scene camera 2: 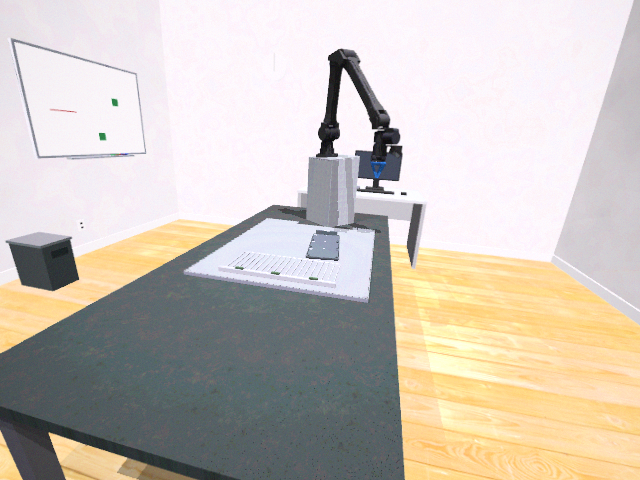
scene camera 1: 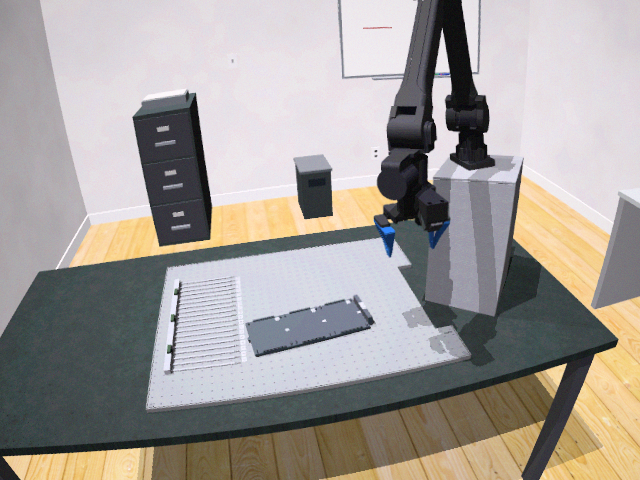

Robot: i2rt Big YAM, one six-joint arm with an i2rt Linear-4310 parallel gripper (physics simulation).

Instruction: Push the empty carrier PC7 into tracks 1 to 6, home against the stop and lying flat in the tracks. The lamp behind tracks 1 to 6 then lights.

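Pixels of known places: gripper, fingertip midpoint: (scene camera 2: 376, 177) (scene camera 1: 411, 251); arm's base, link origin: (scene camera 2: 327, 156) (scene camera 1: 472, 162).
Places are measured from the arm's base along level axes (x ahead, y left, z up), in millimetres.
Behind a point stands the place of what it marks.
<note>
A dark grey carrier (scene camera 1: 310, 326) {x 491, y 105, z -368 mm} (scene camera 2: 324, 246) {x 524, y 99, z -368 mm} lies flat on the pale perforated board, outside the tracks, with its raised end bar (scene camera 1: 362, 308) {x 344, y 89, z -350 mm} away from them. Its other end is close to the tracks' open side, and it looks slightly skewed to the track lines. The row of thin white tracks (scene camera 1: 237, 304) {x 679, y -62, z -379 mm} ends at a white stop bar (scene camera 1: 171, 333) {x 869, y 53, z -363 mm} (scene camera 2: 294, 277) {x 878, y 58, z -362 mm}. Three small dark green blocks (scene camera 1: 172, 317) {x 869, y -12, z -357 mm} (scene camera 2: 275, 272) {x 871, y -12, z -357 mm} sit along the bar; none looks lit. Track numbers and carrier label are unreadable. My gripper (scene camera 1: 411, 252) {x 298, y 295, z -66 mm} (scene camera 2: 376, 176) {x 298, y 295, z -66 mm} is open and empty, pointing down, high above and away from the carrier.
The pale board (scene camera 1: 289, 390) {x 581, y 313, z -378 mm} (scene camera 2: 354, 292) {x 893, y 265, z -379 mm} lies on the dark green table (scene camera 1: 77, 330) {x 1191, y -55, z -392 mm} (scene camera 2: 232, 351) {x 1234, y 9, z -392 mm}. The grey arm pedestal (scene camera 1: 465, 248) {x 66, y 119, z -194 mm} (scene camera 2: 323, 191) {x 107, y 9, z -189 mm} stands at the table's far end in the second view. A cabinet, a bin and a desk with a monitor stand off the table.
</note>
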